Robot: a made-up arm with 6 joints.
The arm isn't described. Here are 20 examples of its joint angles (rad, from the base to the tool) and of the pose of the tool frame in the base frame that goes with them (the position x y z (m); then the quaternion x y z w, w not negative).
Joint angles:
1: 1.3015 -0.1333 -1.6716 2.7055 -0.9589 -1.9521
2: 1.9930 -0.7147 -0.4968 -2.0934 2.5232 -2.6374
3: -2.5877 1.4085 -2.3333 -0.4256 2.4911 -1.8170
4: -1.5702 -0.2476 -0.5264 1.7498 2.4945 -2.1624
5: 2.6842 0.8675 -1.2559 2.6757 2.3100 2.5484
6: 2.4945 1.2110 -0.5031 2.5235 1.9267 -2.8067
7: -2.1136 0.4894 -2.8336 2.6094 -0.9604 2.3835
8: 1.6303 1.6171 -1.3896 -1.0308 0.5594 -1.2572
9: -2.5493 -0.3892 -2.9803 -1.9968 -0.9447 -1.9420
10: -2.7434 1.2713 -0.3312 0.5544 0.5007 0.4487
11: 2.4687 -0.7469 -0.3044 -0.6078 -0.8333 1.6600
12: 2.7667 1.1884 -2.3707 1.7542 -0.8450 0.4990
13: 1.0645 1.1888 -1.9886 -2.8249 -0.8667 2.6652
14: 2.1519 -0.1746 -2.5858 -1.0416 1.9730 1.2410
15: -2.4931 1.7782 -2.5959 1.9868 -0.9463 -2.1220
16: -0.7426 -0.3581 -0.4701 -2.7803 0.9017 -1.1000
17: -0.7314 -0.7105 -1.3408 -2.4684 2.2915 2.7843
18: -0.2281 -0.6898 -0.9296 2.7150 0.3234 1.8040
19: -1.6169 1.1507 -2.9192 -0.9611 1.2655 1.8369
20: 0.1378 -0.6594 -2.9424 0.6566 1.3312 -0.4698
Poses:
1: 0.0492 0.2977 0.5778 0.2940 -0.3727 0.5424 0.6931
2: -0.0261 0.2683 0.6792 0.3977 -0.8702 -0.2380 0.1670
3: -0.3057 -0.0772 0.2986 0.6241 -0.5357 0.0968 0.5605
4: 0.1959 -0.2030 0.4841 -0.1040 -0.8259 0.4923 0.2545
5: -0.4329 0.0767 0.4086 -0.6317 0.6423 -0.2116 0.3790
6: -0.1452 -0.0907 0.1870 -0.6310 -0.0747 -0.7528 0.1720
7: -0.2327 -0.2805 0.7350 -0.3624 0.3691 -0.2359 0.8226
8: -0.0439 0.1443 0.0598 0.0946 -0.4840 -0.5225 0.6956
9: 0.1514 -0.1208 0.8811 -0.4624 -0.7884 -0.0749 0.3988
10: 0.1477 0.0639 0.2891 -0.5992 0.1130 0.7907 0.0549
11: -0.3151 0.1030 0.6076 -0.8134 -0.1015 -0.5727 0.0116
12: -0.3812 0.2361 0.4172 0.6975 -0.0600 0.3413 0.6272
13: 0.0296 0.2816 0.2853 0.2418 0.1603 0.8707 0.3972
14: -0.0216 0.1899 0.9042 0.3599 -0.3885 0.4850 0.6959
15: -0.2983 -0.0902 0.2607 -0.0297 0.2441 -0.7684 0.5908
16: 0.3120 -0.1994 0.4263 0.1450 -0.8505 -0.4752 0.1727
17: 0.0306 -0.1268 0.9080 0.7682 0.4415 0.3472 0.3072
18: 0.3571 -0.0551 0.6494 -0.7358 -0.0368 0.6118 0.2881
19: -0.0936 -0.5248 0.6177 -0.4859 -0.2128 -0.7624 0.3706
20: -0.1526 0.0435 1.0033 -0.2917 -0.7168 0.6186 0.1359
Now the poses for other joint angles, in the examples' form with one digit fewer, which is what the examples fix.
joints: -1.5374 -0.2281 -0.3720 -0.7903 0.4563 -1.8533
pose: 0.021 -0.340 0.342 0.194 0.319 0.751 0.545
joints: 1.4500 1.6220 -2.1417 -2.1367 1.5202 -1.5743
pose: 0.077 0.466 0.237 0.621 -0.631 -0.122 0.449
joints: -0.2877 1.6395 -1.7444 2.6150 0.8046 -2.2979
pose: 0.215 0.014 0.059 0.184 -0.439 0.232 0.848
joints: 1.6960 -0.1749 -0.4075 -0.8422 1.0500 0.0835
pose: 0.001 0.264 0.323 -0.307 0.243 0.918 0.068
